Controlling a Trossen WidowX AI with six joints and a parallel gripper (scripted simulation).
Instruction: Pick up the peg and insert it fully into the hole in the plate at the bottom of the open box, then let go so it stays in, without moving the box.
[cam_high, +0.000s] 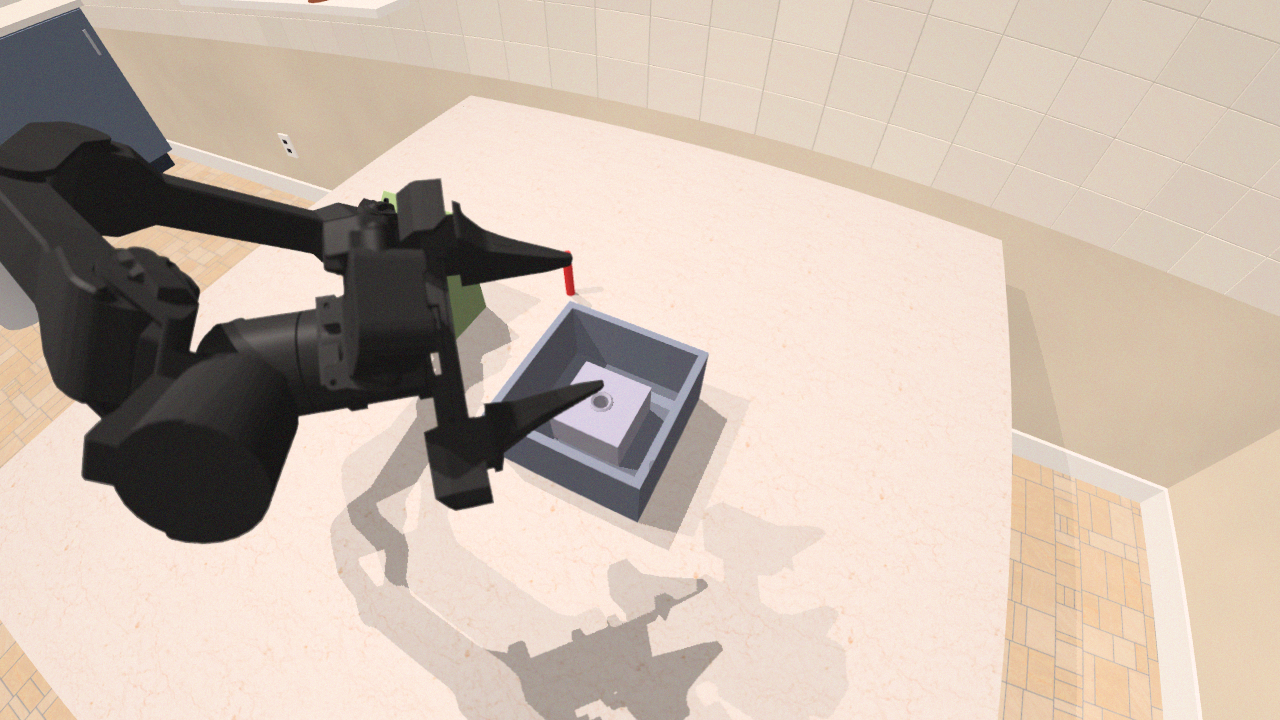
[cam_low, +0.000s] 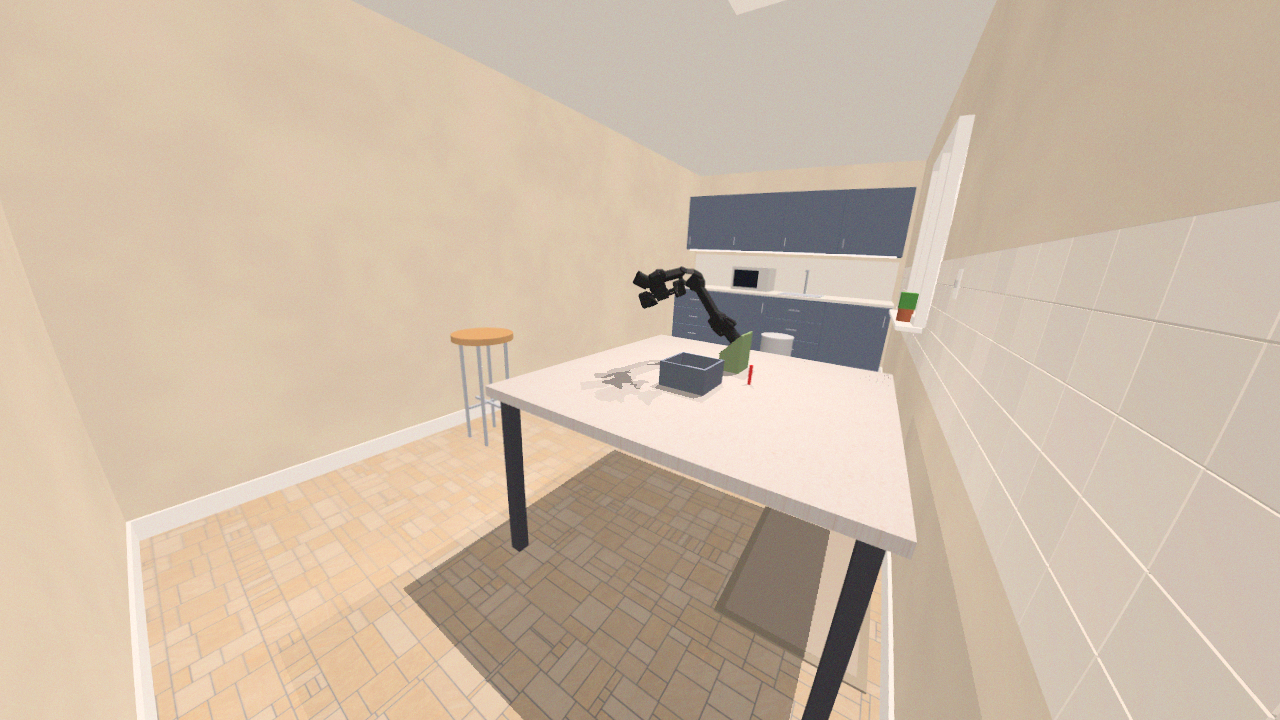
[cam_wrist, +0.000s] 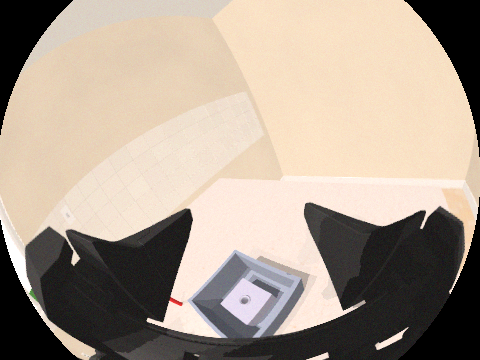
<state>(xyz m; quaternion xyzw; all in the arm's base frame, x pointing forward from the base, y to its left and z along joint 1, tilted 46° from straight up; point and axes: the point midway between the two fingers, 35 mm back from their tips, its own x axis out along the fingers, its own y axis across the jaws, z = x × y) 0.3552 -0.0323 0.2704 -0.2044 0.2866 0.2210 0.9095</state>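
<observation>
The red peg is 16 cm behind my hand, 33 cm to the left of it and 30 cm below it. Also, from my hand: box: 2 cm behind, 13 cm to the left, 31 cm below; pale grey plate: 2 cm behind, 13 cm to the left, 29 cm below.
</observation>
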